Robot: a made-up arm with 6 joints.
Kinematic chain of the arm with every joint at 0, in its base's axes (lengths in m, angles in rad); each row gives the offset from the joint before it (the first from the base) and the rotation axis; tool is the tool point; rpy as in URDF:
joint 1: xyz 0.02 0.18 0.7 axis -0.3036 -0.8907 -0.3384
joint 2: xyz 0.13 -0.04 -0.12 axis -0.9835 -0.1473 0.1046
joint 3: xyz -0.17 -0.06 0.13 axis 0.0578 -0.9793 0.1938
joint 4: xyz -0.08 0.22 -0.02 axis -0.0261 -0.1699 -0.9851
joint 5: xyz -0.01 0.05 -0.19 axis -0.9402 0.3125 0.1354
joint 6: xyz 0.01 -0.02 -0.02 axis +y
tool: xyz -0.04 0.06 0.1 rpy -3.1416 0 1.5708
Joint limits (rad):
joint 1: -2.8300..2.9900
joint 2: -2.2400..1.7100
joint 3: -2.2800..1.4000
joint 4: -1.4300..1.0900
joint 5: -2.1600..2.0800
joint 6: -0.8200..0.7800
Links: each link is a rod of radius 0.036 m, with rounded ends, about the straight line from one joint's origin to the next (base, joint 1, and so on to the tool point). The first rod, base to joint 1, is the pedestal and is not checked.
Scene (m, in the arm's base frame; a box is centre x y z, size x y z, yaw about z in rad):
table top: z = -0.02
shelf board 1: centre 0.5 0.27 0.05 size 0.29 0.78 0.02 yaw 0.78
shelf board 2: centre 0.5 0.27 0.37 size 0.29 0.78 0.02 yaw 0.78
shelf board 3: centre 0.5 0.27 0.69 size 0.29 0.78 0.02 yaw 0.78
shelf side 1: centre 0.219 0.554 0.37 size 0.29 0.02 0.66 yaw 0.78
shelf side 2: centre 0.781 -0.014 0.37 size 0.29 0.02 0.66 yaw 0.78
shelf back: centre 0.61 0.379 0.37 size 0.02 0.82 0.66 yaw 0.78
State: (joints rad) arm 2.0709 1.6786 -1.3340 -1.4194 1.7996 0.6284
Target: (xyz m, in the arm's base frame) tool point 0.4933 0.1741 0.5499
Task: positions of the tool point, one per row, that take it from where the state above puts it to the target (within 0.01 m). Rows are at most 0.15 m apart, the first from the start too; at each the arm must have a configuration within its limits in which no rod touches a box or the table.
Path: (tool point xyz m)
1: 0.4842 0.0359 0.5254
2: 0.4933 0.1741 0.5499

